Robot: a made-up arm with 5 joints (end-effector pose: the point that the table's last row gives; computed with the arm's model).
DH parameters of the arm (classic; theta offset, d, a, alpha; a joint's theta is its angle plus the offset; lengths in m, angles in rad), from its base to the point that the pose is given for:
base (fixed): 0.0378 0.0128 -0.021 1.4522
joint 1: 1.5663 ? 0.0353 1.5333
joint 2: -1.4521 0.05 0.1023 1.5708
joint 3: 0 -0.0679 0.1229 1.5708
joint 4: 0.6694 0 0.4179 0
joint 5: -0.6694 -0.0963 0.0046 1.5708
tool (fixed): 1.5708 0.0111 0 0
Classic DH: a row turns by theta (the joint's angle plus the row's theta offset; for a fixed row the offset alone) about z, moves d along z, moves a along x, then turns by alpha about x.
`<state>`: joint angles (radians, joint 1 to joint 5).
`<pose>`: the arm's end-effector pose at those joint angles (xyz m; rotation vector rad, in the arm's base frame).
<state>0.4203 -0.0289 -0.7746 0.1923 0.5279</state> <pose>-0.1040 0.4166 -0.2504 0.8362 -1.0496 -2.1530</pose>
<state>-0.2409 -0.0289 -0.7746 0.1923 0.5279</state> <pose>-0.2201 0.4224 -0.1652 0.0456 -0.7646 -2.2309</pose>
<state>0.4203 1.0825 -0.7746 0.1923 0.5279</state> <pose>-0.3248 0.3813 0.2511 1.2734 0.3454 -2.2006</pose>
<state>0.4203 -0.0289 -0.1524 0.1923 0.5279</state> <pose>0.1207 0.4861 -0.1509 0.7050 -1.1302 -2.8071</pose>
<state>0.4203 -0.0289 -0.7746 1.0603 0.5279</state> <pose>0.1644 0.1856 -0.2459 1.1880 -2.0221 -1.6459</pose>
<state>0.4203 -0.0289 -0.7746 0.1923 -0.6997</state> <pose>-0.0986 0.4084 -0.2407 0.2145 0.3596 -2.2255</pose>
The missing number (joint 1, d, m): 0.0371
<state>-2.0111 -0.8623 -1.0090 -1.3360 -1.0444</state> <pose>0.0572 0.5247 0.1841 1.6941 -0.7669 -0.1107</pose>
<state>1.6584 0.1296 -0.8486 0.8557 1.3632</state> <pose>0.2113 0.3254 0.0115 -1.6507 1.4975 0.0974</pose>
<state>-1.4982 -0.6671 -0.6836 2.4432 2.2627</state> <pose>0.1300 -0.1117 -0.2827 2.0792 -1.1010 1.1928</pose>
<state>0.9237 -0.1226 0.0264 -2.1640 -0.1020</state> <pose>-0.3436 0.2396 0.4249 0.4439 2.0073 -1.0294</pose>
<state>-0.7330 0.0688 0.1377 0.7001 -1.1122</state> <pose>-0.0502 0.2666 -0.3199 0.9073 -0.5180 2.5568</pose>
